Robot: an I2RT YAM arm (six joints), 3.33 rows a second.
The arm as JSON. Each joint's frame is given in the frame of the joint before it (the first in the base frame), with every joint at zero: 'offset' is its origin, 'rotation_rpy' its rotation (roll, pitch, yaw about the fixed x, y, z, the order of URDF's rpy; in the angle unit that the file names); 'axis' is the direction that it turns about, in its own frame. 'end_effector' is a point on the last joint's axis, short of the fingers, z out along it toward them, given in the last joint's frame.
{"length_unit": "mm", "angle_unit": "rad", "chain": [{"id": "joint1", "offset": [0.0, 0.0, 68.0], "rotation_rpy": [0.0, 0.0, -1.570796], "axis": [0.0, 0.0, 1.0]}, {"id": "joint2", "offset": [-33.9, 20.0, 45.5], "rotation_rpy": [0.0, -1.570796, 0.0], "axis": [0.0, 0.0, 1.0]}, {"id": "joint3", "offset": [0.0, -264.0, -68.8], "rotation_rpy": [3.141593, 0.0, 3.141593], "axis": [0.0, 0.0, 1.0]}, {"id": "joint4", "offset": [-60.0, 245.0, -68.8], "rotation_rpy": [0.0, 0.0, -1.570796], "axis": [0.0, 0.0, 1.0]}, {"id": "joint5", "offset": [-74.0, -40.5, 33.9], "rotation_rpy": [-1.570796, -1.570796, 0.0], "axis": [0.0, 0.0, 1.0]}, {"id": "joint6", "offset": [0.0, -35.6, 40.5], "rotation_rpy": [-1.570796, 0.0, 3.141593], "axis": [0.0, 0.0, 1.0]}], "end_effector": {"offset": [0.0, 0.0, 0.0], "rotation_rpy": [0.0, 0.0, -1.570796]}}
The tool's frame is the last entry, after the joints.
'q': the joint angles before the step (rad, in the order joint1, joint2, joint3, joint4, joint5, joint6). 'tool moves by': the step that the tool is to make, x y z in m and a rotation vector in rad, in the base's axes. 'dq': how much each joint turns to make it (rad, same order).
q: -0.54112 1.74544 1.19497 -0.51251 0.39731 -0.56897
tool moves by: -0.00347 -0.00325 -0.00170 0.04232 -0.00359 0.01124
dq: -0.01717 0.00115 0.00003 -0.01528 -0.04693 -0.00725
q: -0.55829 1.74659 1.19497 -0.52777 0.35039 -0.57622
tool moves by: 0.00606 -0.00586 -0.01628 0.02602 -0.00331 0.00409
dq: -0.00724 0.05304 0.00001 0.04159 -0.02632 0.00115
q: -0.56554 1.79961 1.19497 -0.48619 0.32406 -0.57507
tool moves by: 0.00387 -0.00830 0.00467 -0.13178 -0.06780 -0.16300
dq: -0.00038 0.00535 0.00001 0.09002 0.14611 0.11214
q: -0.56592 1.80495 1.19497 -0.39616 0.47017 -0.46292
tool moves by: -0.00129 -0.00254 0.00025 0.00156 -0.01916 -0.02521
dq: -0.00763 -0.00001 -0.00004 0.00460 -0.00038 0.02365
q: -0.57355 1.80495 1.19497 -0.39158 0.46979 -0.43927
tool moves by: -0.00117 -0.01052 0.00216 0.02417 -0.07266 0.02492
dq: -0.03204 0.00001 0.00002 0.05301 -0.08202 -0.01449
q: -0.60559 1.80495 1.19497 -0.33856 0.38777 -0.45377
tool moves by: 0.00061 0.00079 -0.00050 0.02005 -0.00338 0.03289
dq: -0.00038 -0.00001 0.00000 -0.00230 -0.03433 -0.01753
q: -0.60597 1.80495 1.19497 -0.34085 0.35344 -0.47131
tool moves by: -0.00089 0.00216 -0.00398 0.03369 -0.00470 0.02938
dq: -0.00038 0.00000 -0.01184 -0.00113 -0.04196 -0.00725
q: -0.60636 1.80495 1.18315 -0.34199 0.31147 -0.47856
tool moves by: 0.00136 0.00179 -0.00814 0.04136 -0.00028 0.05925
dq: 0.00039 0.01374 -0.01145 0.01031 -0.06141 -0.03052
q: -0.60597 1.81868 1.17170 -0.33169 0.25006 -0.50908
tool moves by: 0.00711 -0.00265 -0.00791 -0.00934 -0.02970 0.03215
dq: 0.00267 0.03013 -0.00383 0.06829 -0.02441 -0.01946
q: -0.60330 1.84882 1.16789 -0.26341 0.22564 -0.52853
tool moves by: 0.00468 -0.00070 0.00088 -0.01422 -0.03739 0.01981
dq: 0.00381 0.00495 -0.00077 0.04616 -0.01716 -0.00725
